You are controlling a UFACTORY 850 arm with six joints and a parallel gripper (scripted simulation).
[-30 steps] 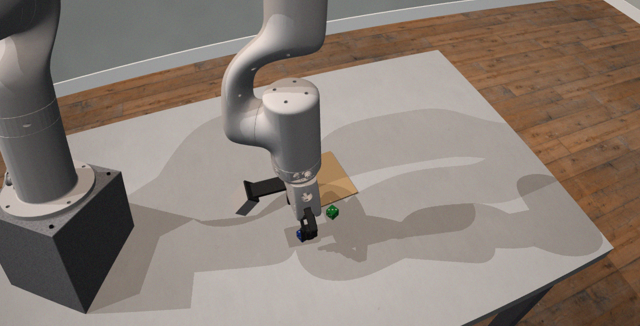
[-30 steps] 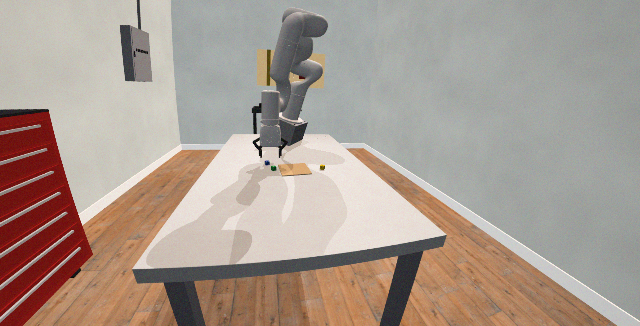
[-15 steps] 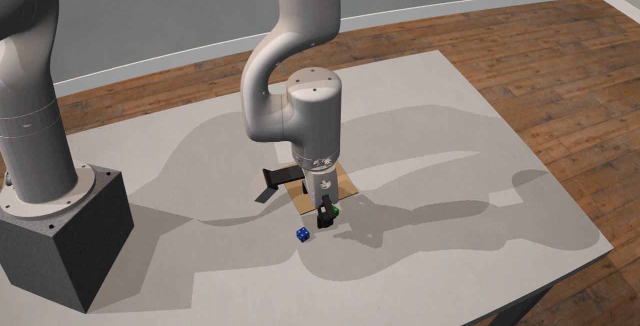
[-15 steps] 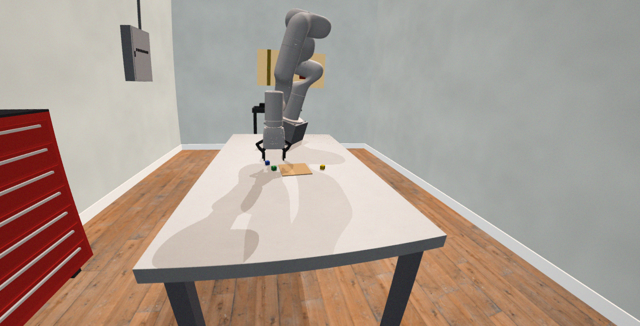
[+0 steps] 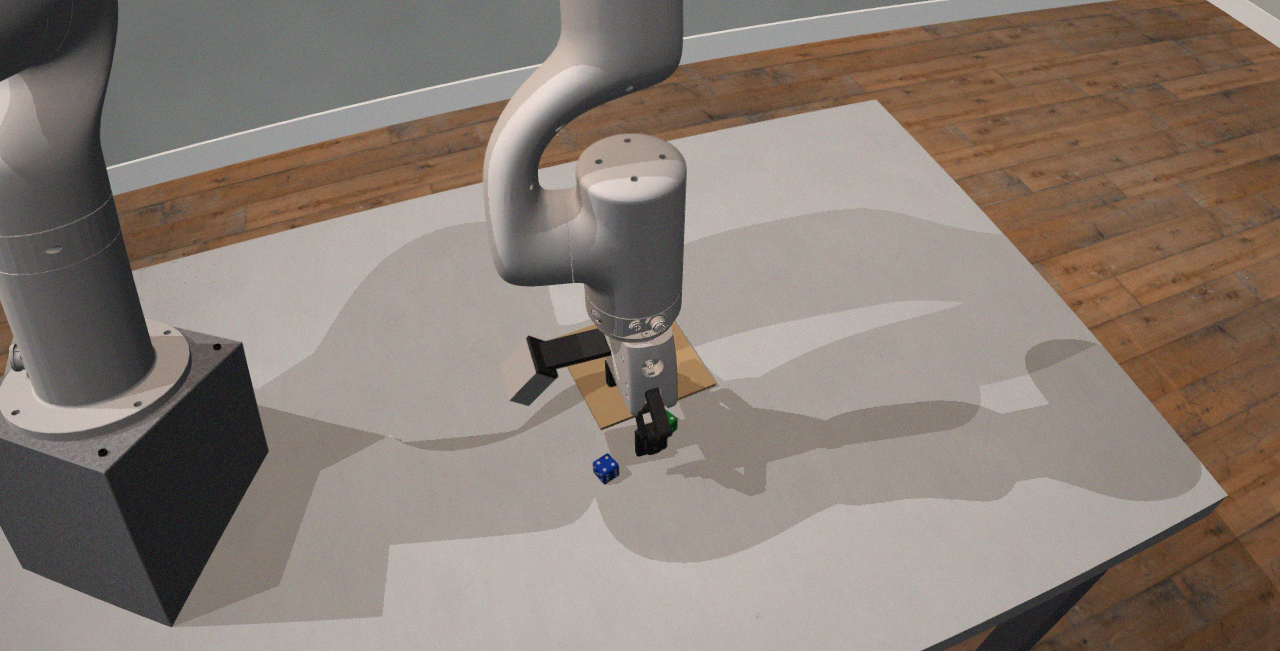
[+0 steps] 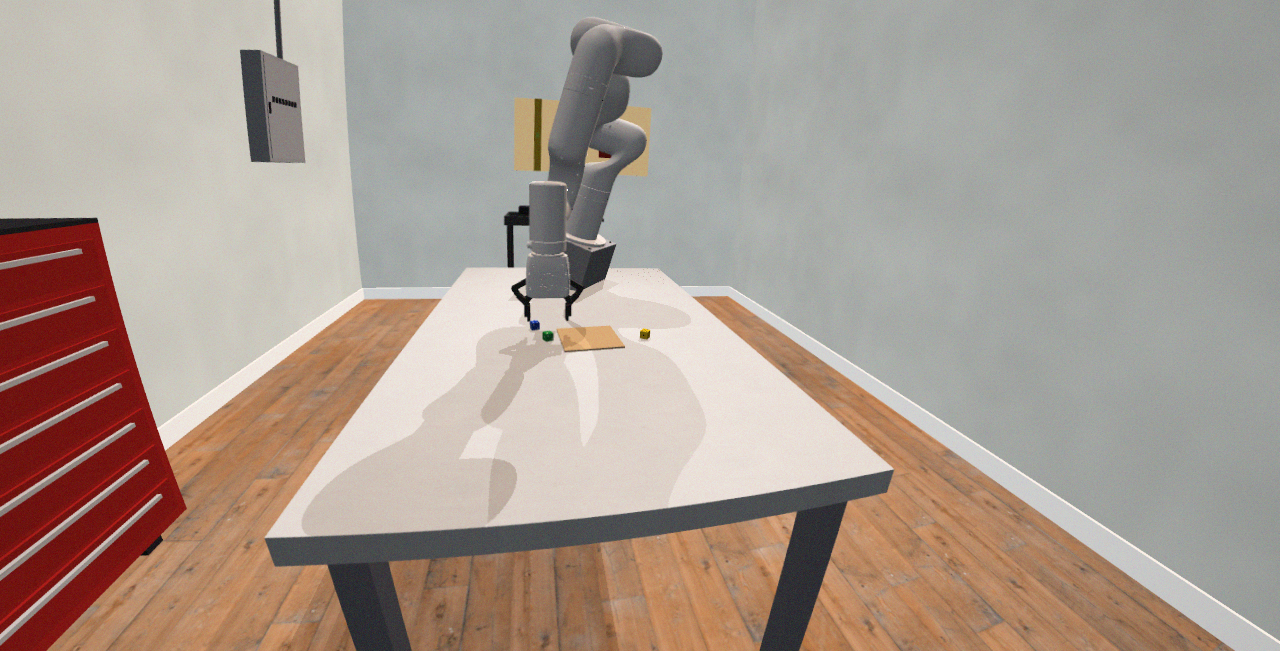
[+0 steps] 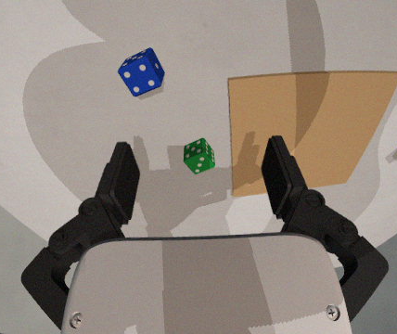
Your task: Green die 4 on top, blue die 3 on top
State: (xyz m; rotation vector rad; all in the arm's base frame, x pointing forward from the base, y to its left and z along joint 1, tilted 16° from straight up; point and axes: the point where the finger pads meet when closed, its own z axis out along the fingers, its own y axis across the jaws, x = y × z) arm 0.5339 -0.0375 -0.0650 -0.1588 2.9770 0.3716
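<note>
Now: hand 3 cm short of the green die and 4 cm above it. The rest, counted from my hand: blue die 4 cm behind, 4 cm to the right, 4 cm below; then tan mat 2 cm ahead, 10 cm to the left, 5 cm below; then yellow die 1 cm ahead, 24 cm to the left, 4 cm below.
</note>
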